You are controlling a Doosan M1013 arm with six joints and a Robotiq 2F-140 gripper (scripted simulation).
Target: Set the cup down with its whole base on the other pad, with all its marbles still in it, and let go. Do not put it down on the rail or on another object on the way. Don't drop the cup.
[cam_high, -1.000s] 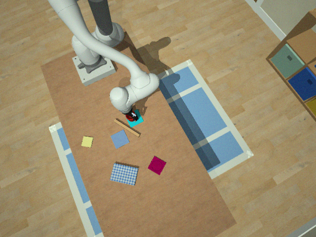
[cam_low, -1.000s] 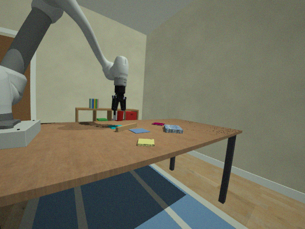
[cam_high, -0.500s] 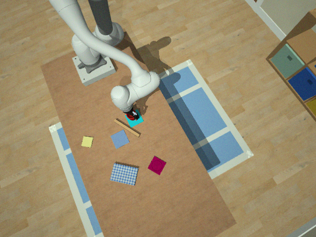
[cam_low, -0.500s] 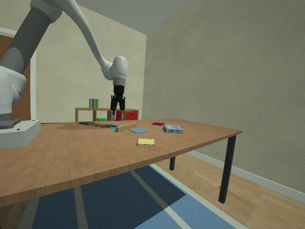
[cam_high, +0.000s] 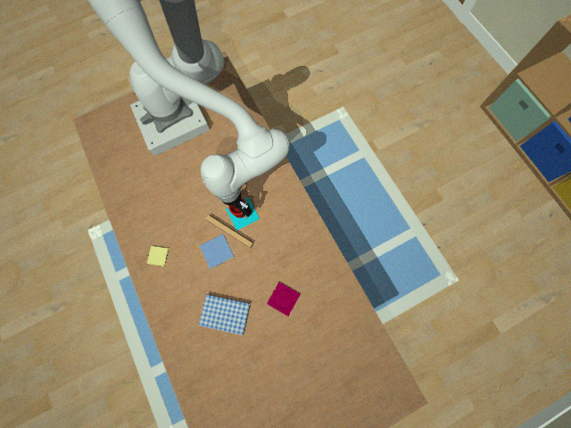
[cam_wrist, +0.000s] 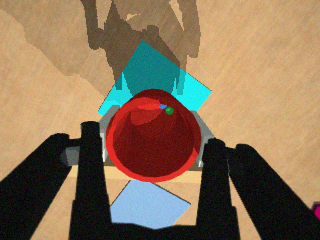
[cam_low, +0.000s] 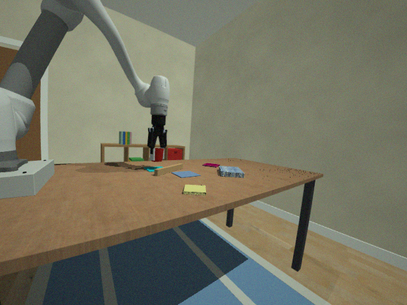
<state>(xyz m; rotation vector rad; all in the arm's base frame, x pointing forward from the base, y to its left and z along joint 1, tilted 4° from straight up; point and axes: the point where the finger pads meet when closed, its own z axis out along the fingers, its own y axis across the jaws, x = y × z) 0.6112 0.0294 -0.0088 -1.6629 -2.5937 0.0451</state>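
The cyan pad lies 10 mm to the left of my hand and 90 mm below it. The rest, counted from my hand: green marble: 10 mm ahead, 20 mm to the left, 20 mm below; then blue marble: 20 mm to the left, 20 mm below; then red cup: 20 mm below.
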